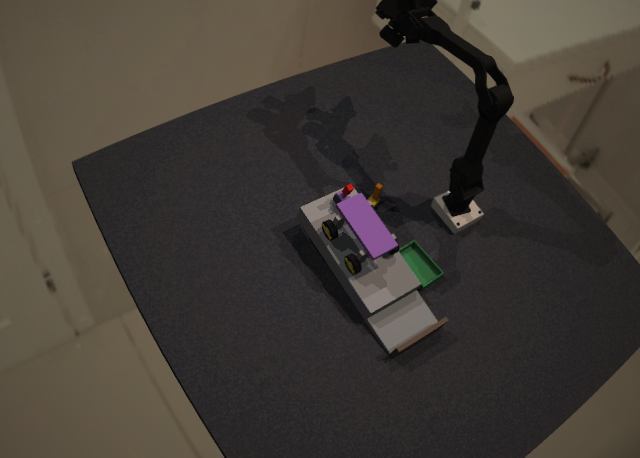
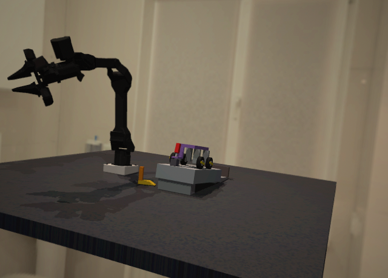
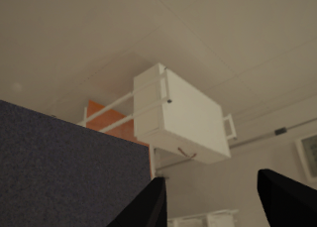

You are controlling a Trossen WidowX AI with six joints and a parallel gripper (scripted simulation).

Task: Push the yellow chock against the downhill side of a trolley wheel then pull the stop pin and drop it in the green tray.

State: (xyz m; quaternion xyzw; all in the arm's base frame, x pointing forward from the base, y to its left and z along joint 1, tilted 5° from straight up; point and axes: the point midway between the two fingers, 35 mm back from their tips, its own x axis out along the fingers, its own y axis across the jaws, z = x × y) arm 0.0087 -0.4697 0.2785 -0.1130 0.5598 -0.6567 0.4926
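Right now the yellow chock is 40 cm to the left of my gripper tip, 30 cm below it and 24 cm ahead of it. Round my gripper tip: grey ramp 54 cm to the left, 35 cm ahead, 27 cm below; purple trolley 54 cm to the left, 35 cm ahead, 21 cm below; red-headed stop pin 43 cm to the left, 35 cm ahead, 19 cm below.
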